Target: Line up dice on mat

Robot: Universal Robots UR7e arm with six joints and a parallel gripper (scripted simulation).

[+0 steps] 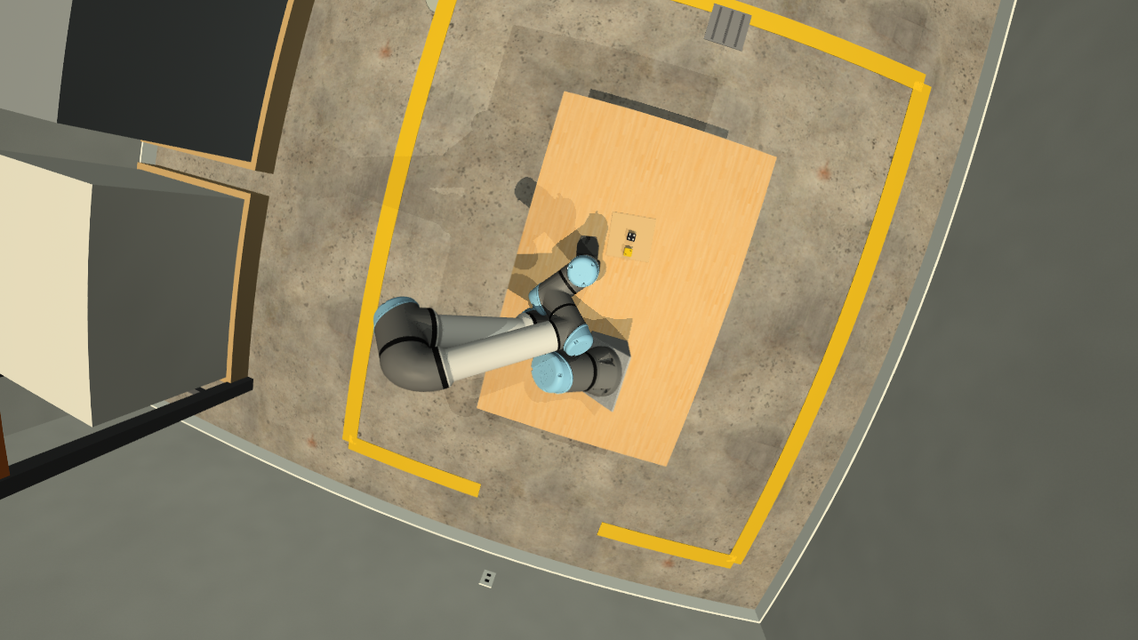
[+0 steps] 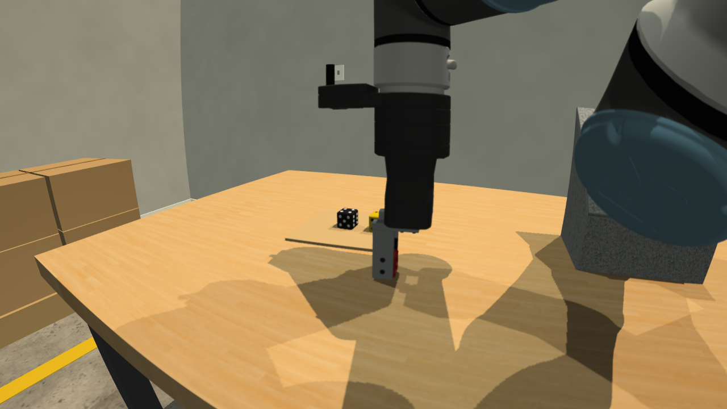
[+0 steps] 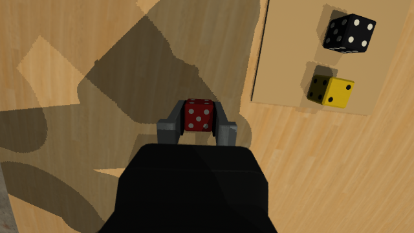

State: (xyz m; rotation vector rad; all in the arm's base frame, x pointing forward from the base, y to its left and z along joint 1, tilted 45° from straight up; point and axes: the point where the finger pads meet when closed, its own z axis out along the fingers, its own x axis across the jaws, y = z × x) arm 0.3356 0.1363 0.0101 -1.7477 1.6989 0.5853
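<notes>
Now: hand 1 cm above the red die. The rest, counted from my hand: tan mat (9 cm ahead, 12 cm to the right, 2 cm below); black die (9 cm ahead, 12 cm to the right); yellow die (4 cm ahead, 12 cm to the right).
</notes>
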